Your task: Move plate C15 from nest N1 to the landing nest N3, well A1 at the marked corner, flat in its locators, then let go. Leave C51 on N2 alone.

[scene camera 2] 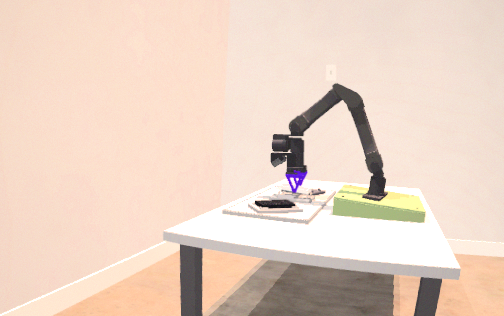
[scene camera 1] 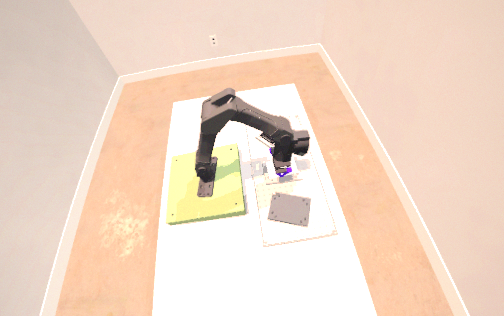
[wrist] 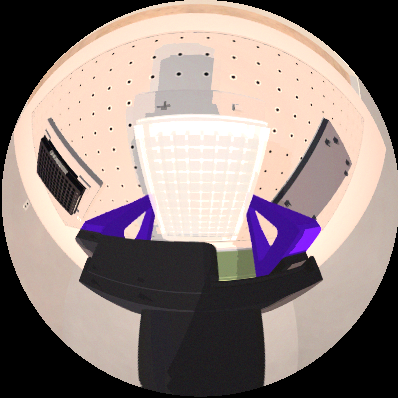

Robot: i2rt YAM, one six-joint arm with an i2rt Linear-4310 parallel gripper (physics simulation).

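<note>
My gripper [scene camera 1: 279, 167] [scene camera 2: 295, 189] [wrist: 200, 197] is shut on a pale, translucent gridded plate, taken as C15 [wrist: 200, 165], by its two sides. The plate looks level and is low over the white middle nest [scene camera 2: 295, 199] [wrist: 245, 100]; whether it touches cannot be told. The plate hides most of that nest, and no marked corner or well lettering is readable. Dark plate C51 [scene camera 2: 274, 204] [wrist: 59, 175] sits on its pale nest N2, at the left in the wrist view. A bare grey nest with small pegs [scene camera 1: 290, 209] [scene camera 2: 317, 191] [wrist: 320, 170] is at the right there.
The nests stand on a pale perforated board [scene camera 1: 280, 238] [scene camera 2: 260, 215] [wrist: 112, 80] on the white table [scene camera 1: 210, 270] [scene camera 2: 320, 247]. The arm's base stands on a yellow-green block [scene camera 1: 185, 210] [scene camera 2: 380, 209] beside the board. The arm hides part of the N2 area in scene camera 1.
</note>
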